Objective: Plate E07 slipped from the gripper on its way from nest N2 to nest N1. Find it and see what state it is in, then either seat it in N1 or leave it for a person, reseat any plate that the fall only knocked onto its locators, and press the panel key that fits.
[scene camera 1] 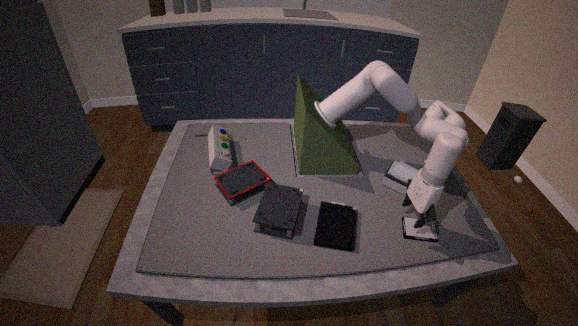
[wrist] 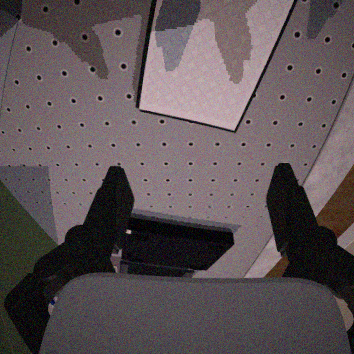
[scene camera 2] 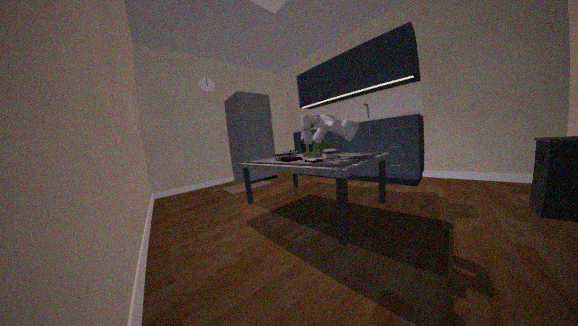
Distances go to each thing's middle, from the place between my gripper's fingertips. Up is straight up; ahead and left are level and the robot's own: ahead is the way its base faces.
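My hand is 70 mm above the white-topped plate with black rim (wrist: 205,69) and 60 mm to the right of it. There is also the red-rimmed dark plate (scene camera 1: 243,178), which is 40 mm below my hand, 560 mm to the right of it and 140 mm behind it.
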